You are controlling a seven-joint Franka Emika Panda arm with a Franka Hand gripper.
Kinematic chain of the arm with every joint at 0, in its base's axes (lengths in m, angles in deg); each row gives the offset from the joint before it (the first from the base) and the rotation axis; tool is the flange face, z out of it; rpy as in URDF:
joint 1: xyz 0 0 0.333 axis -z
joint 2: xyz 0 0 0 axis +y
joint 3: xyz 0 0 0.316 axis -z
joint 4: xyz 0.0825 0 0 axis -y
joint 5: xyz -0.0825 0 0.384 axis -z
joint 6: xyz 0 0 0 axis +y
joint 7: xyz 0.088 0 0 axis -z
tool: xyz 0 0 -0.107 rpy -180 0 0
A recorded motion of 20 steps. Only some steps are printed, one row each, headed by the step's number.
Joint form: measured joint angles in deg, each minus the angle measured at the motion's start. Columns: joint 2, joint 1, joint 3, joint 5, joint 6, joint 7, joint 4.
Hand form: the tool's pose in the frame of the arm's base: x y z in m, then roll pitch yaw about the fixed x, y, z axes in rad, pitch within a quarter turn. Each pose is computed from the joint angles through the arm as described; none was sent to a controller.
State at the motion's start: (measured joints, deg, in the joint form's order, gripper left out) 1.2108 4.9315 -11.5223 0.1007 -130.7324 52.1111 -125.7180
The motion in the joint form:
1: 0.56 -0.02 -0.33 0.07 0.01 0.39 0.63
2: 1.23 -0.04 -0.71 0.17 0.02 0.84 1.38
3: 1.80 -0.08 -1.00 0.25 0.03 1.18 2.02
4: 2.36 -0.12 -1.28 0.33 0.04 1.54 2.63
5: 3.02 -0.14 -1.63 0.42 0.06 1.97 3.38
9: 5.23 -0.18 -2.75 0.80 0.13 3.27 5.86
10: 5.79 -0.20 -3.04 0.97 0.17 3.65 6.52
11: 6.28 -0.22 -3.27 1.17 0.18 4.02 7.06
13: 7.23 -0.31 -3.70 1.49 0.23 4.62 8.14
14: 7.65 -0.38 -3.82 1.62 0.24 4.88 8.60
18: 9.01 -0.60 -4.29 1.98 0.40 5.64 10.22
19: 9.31 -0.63 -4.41 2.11 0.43 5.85 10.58
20: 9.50 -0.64 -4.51 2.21 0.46 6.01 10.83
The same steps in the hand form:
1: 0.5400 0.0653 0.3815 -3.0851 -0.0383 -0.7947
2: 0.5435 0.0694 0.3812 -3.0828 -0.0378 -0.7947
3: 0.5465 0.0727 0.3809 -3.0808 -0.0372 -0.7942
4: 0.5493 0.0760 0.3805 -3.0790 -0.0364 -0.7943
5: 0.5527 0.0799 0.3802 -3.0764 -0.0355 -0.7947
9: 0.5639 0.0920 0.3788 -3.0683 -0.0324 -0.7944
10: 0.5668 0.0953 0.3786 -3.0664 -0.0323 -0.7943
11: 0.5692 0.0979 0.3782 -3.0654 -0.0326 -0.7947
13: 0.5738 0.1033 0.3775 -3.0627 -0.0325 -0.7936
14: 0.5758 0.1054 0.3771 -3.0616 -0.0324 -0.7939
18: 0.5825 0.1127 0.3764 -3.0573 -0.0310 -0.7929
19: 0.5839 0.1143 0.3763 -3.0565 -0.0312 -0.7929
20: 0.5849 0.1154 0.3764 -3.0559 -0.0316 -0.7931

